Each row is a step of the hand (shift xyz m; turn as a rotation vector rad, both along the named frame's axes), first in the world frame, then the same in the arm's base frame.
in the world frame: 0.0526 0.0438 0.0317 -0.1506 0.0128 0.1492
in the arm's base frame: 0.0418 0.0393 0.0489 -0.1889 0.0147 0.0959
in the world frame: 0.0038 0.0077 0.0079 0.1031 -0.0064 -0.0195
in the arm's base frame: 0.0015 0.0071 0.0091 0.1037 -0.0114 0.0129
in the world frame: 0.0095 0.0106 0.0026 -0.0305 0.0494 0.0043
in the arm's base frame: 0.0086 0.0099 0.0060 -0.0283 0.0508 -0.0024
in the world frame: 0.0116 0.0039 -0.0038 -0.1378 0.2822 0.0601
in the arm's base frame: 0.0124 0.0034 0.0002 -0.1382 0.2866 0.0314
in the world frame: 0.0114 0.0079 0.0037 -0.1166 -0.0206 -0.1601
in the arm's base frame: 0.0100 0.0071 0.0075 -0.0617 -0.0068 -0.1892
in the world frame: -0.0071 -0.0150 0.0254 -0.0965 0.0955 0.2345
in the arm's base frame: -0.0153 -0.0157 0.0210 -0.1608 0.0904 0.1985
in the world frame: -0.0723 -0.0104 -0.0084 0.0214 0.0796 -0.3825
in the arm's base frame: -0.0664 -0.0059 -0.0309 0.1426 0.0951 -0.3517
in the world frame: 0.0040 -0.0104 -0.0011 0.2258 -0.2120 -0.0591
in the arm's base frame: 0.0037 -0.0106 -0.0004 0.2242 -0.2217 0.0009
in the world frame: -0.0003 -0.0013 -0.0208 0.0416 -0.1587 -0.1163
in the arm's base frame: 0.0061 -0.0004 -0.0199 0.0693 -0.1555 -0.1070
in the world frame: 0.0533 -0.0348 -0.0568 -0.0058 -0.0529 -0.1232
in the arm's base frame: 0.0669 -0.0352 -0.0395 0.0307 -0.0470 -0.1219
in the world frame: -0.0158 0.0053 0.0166 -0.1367 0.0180 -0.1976
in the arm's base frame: -0.0200 0.0055 0.0112 -0.0675 0.0345 -0.2287
